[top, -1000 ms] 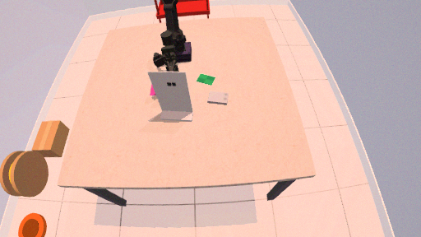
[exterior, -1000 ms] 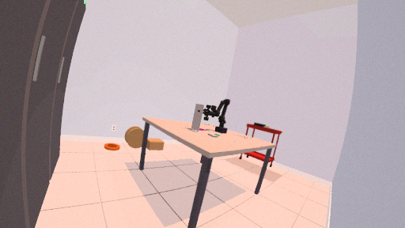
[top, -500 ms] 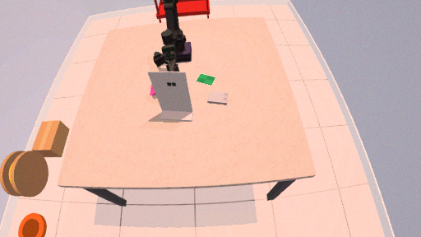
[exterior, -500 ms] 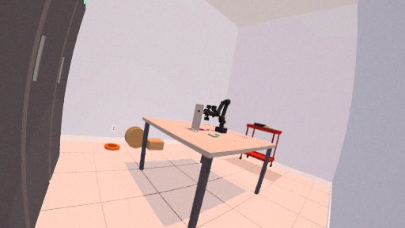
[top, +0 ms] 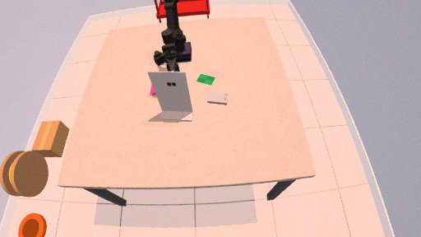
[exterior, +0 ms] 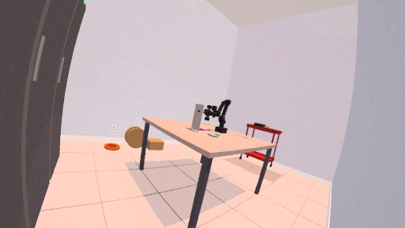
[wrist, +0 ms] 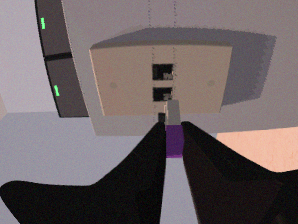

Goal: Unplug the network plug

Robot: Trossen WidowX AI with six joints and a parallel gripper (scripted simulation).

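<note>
Now: gripper tip 23 cm above the marked square, 13 cm past it and 10 cm to the left of it. Also, from my gripper tip: network plug right at my gripper tip; then pale flat block 22 cm below, 21 cm to the left, 3 cm ahead; then upright panel 9 cm below, 8 cm ahead, 2 cm to the right.
</note>
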